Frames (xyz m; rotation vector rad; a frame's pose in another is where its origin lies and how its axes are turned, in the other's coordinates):
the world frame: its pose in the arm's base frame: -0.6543 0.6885 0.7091 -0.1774 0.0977 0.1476
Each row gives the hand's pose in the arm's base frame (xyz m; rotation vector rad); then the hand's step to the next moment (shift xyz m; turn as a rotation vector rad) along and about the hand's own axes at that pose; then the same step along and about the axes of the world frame.
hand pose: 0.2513 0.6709 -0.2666 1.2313 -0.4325 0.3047
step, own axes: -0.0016 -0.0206 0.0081 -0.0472 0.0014 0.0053
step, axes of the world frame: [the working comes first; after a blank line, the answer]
step, axes of the arm's base frame: 0.0066 -0.0141 -0.0158 -0.0430 -0.0043 -0.0198

0.0063 -0.0120 -0.0175 -0.0407 0.0058 -0.0238
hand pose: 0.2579 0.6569 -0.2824 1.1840 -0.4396 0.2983
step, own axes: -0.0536 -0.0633 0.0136 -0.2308 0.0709 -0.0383
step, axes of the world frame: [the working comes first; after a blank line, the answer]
step, axes of the arm's base frame: -0.0211 -0.0349 -0.0735 -0.2276 0.0619 -0.0642

-0.0175 -0.0183 -0.0801 -0.2085 0.1063 -0.0706
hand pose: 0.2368 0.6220 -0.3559 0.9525 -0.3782 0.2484
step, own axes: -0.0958 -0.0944 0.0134 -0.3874 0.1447 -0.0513
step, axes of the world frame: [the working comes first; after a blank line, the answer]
step, axes of the arm's base frame: -0.0548 -0.0678 -0.1033 -0.3942 0.1075 -0.0819

-0.0519 -0.0401 -0.1182 -0.3643 0.1794 -0.0935
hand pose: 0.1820 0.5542 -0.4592 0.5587 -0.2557 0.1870
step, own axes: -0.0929 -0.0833 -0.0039 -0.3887 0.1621 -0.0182
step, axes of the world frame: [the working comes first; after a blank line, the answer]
step, axes of the arm's base frame: -0.0674 -0.0770 -0.0715 -0.4059 0.1039 -0.0465

-0.0691 -0.0525 -0.0898 -0.3802 0.1717 -0.0605
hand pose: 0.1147 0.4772 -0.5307 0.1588 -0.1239 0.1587
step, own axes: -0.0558 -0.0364 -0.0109 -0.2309 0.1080 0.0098
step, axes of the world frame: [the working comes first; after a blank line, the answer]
step, axes of the arm's base frame: -0.0474 -0.0419 -0.0236 -0.2453 0.0697 -0.0057

-0.0498 -0.0295 -0.0347 -0.2313 0.1067 -0.0134
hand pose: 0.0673 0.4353 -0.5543 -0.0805 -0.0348 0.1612
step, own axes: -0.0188 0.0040 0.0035 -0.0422 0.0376 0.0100
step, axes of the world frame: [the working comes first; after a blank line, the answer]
step, axes of the arm's base frame: -0.0193 0.0012 0.0026 -0.0480 0.0309 0.0057

-0.0192 0.0037 0.0012 -0.0436 0.0366 0.0072
